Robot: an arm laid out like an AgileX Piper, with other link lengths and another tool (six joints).
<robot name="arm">
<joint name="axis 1" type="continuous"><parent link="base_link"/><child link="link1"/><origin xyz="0 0 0.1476" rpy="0 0 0"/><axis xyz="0 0 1"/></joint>
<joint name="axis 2" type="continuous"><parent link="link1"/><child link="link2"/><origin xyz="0 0 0" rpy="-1.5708 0 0"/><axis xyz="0 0 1"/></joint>
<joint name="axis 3" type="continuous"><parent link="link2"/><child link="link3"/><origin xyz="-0.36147 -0.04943 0" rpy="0 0 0"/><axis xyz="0 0 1"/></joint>
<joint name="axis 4" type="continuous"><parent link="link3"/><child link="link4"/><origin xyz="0.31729 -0.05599 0" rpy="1.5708 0 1.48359"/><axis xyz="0 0 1"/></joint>
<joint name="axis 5" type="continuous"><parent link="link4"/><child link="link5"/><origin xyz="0 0 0" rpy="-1.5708 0 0"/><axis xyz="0 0 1"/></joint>
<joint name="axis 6" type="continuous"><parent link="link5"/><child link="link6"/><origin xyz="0 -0.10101 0" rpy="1.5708 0 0"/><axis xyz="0 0 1"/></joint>
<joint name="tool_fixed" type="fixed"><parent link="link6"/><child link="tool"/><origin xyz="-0.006 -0.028 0.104" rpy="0 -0.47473 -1.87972"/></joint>
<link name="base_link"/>
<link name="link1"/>
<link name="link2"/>
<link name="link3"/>
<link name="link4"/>
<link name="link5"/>
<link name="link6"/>
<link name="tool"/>
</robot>
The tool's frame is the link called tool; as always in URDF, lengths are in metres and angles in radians. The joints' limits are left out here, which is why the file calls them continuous.
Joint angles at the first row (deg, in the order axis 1, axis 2, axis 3, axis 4, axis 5, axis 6):
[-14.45, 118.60, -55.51, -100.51, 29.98, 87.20]
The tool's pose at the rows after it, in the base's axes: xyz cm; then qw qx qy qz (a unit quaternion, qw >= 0):
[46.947 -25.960 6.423 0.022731 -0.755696 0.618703 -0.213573]
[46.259 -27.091 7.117 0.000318 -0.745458 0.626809 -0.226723]
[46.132 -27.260 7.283 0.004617 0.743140 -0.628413 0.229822]
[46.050 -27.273 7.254 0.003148 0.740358 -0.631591 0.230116]
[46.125 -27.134 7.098 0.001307 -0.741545 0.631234 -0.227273]
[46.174 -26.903 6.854 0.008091 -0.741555 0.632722 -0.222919]
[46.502 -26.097 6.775 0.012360 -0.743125 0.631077 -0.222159]
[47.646 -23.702 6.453 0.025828 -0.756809 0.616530 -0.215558]
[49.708 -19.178 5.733 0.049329 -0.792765 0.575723 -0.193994]
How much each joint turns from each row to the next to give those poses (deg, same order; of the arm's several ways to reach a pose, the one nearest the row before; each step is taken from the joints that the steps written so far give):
[-0.76, 0.00, 0.00, 0.00, 1.61, -0.30]
[-0.50, 0.00, 0.00, 0.00, 3.05, -0.12]
[0.00, 0.00, 0.00, 0.06, 0.74, 0.00]
[0.00, 0.00, 0.00, 0.29, 0.06, 0.24]
[0.00, 0.00, 0.00, 0.10, -0.62, 0.00]
[0.06, 0.00, 0.00, 0.50, -0.79, 0.00]
[1.00, 0.00, 0.00, 0.60, 0.00, 0.19]
[2.61, 0.00, 0.00, 0.75, -1.04, -0.09]
[4.29, 0.00, -0.11, 0.85, -3.37, -2.02]

